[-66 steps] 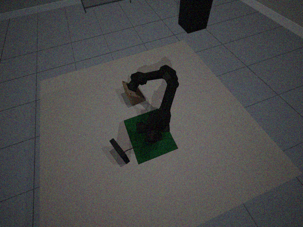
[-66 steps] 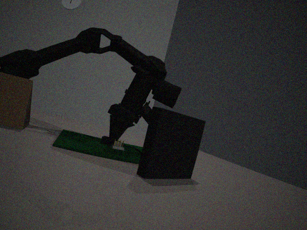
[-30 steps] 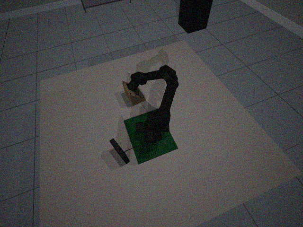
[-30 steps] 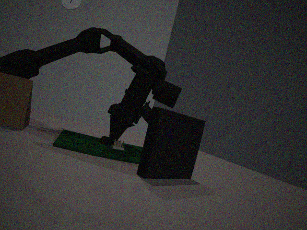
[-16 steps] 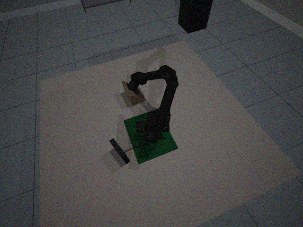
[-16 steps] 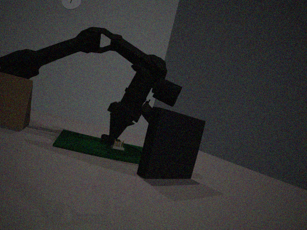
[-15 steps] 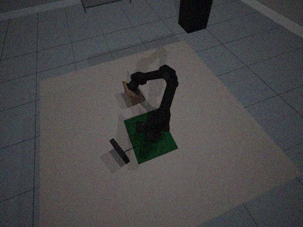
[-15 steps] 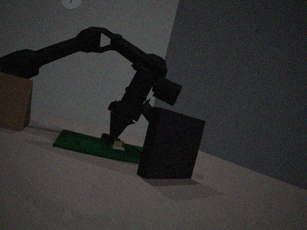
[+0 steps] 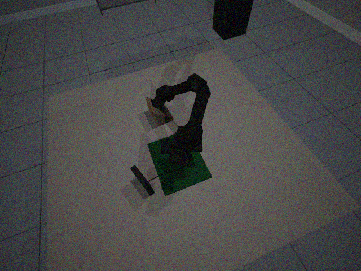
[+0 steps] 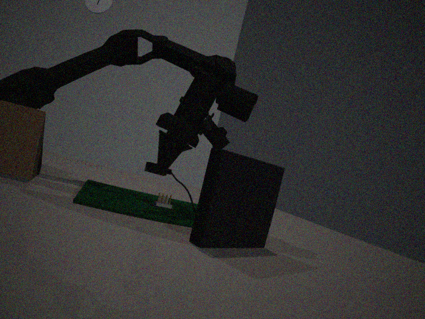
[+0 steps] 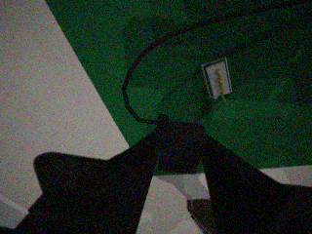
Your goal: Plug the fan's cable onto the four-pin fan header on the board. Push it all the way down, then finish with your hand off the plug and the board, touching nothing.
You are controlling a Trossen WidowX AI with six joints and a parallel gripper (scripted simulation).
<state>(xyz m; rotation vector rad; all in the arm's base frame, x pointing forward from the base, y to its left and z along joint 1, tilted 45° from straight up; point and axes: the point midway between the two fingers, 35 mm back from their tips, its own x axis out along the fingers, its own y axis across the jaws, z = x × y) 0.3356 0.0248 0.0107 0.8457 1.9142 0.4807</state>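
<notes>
My gripper tip is now 1 cm short of the white four-pin fan header, 4 cm to the left of it and 6 cm above it. The rest, counted from my gripper tip: green board (1 cm ahead, 3 cm to the right, 8 cm below); black fan (7 cm ahead, 21 cm to the right, 1 cm below); black plug (1 cm behind).
</notes>
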